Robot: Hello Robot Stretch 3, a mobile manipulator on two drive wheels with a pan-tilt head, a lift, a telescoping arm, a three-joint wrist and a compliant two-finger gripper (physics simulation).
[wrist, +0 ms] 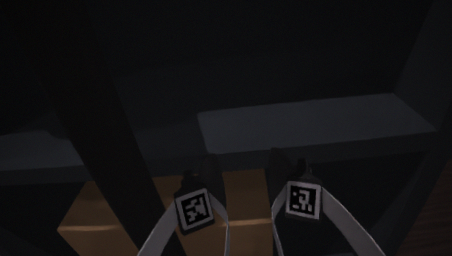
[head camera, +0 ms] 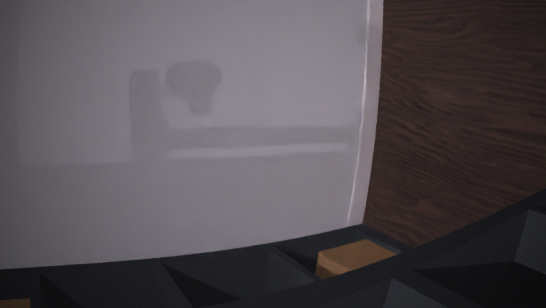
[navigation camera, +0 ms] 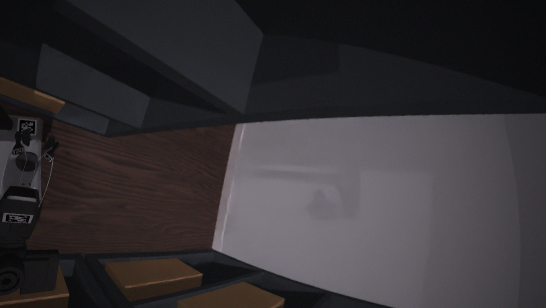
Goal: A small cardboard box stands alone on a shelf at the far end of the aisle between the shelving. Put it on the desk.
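Pixels of known places: gripper, fingertip midpoint: (wrist: 245, 170) (navigation camera: 40, 132); robot's base at its link origin: (navigation camera: 27, 159).
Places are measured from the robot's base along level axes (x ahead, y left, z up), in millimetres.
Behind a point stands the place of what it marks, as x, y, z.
My gripper (navigation camera: 37, 143) (wrist: 245, 170) @(34, 90, 603) is open, its two fingers apart with nothing held between them. In the wrist view a cardboard box (wrist: 246, 196) @(75, 278, 347) shows low in the picture, beyond and between the fingers, under the edge of a dark shelf board (wrist: 310, 125) @(164, 211, 534). A dark upright bar crosses in front of the box's left part. I cannot tell whether the small box that stands alone is among the boxes in view. The desk does not show in these views.
Dark shelving (head camera: 225, 275) (navigation camera: 200, 112) lines both sides of the wooden floor (head camera: 450, 100) @(830, -182, 0) (navigation camera: 135, 190) @(511, -174, 0). Cardboard boxes (head camera: 355, 255) (navigation camera: 155, 275) stand in its compartments, and another box (navigation camera: 50, 101) @(61, 214, 308) is near the gripper. A pale wall (head camera: 250, 200) @(1341, 143, 591) (navigation camera: 450, 225) @(1232, -272, 1542) closes the aisle.
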